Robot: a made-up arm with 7 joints.
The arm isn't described. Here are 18 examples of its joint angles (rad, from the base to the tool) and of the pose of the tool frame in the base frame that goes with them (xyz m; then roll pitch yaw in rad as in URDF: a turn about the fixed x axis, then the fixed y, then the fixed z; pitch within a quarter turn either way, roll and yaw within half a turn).
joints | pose
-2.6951 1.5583 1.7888 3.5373 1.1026 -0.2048 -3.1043 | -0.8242 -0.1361 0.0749 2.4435 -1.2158 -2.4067
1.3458 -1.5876 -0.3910 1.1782 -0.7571 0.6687 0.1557 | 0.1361 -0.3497 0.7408 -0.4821 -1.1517 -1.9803
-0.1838 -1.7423 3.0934 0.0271 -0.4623 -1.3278 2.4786 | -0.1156 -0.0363 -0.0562 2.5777 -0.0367 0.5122
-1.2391 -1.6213 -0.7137 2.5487 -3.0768 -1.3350 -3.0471 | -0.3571 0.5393 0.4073 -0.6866 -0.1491 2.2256
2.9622 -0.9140 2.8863 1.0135 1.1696 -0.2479 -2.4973 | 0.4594 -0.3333 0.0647 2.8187 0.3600 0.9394
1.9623 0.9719 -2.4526 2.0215 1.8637 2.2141 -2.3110 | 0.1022 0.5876 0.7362 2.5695 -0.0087 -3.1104
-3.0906 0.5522 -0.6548 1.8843 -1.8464 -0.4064 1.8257 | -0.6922 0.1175 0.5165 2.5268 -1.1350 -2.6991
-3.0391 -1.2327 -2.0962 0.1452 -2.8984 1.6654 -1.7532 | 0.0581 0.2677 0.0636 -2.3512 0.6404 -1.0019
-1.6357 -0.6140 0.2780 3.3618 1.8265 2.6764 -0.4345 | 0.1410 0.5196 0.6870 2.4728 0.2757 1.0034
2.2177 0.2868 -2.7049 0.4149 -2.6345 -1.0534 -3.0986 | 0.1144 0.0479 0.3536 -2.9445 0.3940 -0.8636
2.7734 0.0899 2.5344 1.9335 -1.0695 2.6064 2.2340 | 0.0114 -0.3161 0.7824 -2.6598 -0.8147 2.0974
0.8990 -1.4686 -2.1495 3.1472 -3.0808 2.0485 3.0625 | -0.6354 -0.5087 0.4240 -1.1579 0.2528 0.4255
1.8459 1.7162 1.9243 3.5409 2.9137 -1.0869 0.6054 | -0.2096 0.7119 0.0896 1.7034 -0.8609 -2.2633
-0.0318 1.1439 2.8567 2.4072 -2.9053 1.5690 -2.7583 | 0.7568 0.0595 0.7694 2.7277 1.0956 2.6754
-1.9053 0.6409 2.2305 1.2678 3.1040 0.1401 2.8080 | 0.4135 -0.0521 0.6423 -0.5105 -1.2993 -2.3038
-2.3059 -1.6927 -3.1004 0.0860 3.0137 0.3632 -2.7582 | -0.0612 -0.0705 0.1338 2.5926 1.1908 0.1867
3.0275 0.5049 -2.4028 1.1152 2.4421 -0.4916 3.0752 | 0.2373 0.1675 0.5933 1.8965 -0.3720 1.5471
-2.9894 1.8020 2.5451 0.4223 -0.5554 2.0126 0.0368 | -0.0399 -0.1603 0.2906 -3.0086 -0.1269 -0.0965
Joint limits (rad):
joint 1: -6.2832..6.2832
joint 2: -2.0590..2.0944
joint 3: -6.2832..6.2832
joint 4: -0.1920..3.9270
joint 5: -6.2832..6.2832
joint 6: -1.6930..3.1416
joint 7: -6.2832..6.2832
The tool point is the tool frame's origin. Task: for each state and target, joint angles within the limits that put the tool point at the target. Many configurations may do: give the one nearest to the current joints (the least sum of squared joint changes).
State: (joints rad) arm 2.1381 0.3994 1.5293 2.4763 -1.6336 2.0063 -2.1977
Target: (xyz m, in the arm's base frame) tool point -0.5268 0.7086 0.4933
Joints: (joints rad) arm 2.0562 1.1304 1.4137 2.6753 -1.8172 1.4408 -2.1977
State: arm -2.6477 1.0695 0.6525 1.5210 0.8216 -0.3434 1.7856
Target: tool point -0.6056 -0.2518 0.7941
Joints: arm -2.9000 0.4350 0.5563 1.9907 0.7297 -0.4329 1.7856
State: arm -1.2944 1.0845 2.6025 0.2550 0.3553 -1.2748 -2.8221
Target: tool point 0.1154 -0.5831 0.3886
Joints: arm -1.8275 1.8563 2.5388 0.9974 0.3020 -1.3702 -2.8221
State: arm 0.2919 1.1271 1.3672 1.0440 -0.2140 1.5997 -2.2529
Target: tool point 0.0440 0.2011 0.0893
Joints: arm 0.2396 1.2503 1.0311 0.6233 -0.3369 1.7100 -2.2529
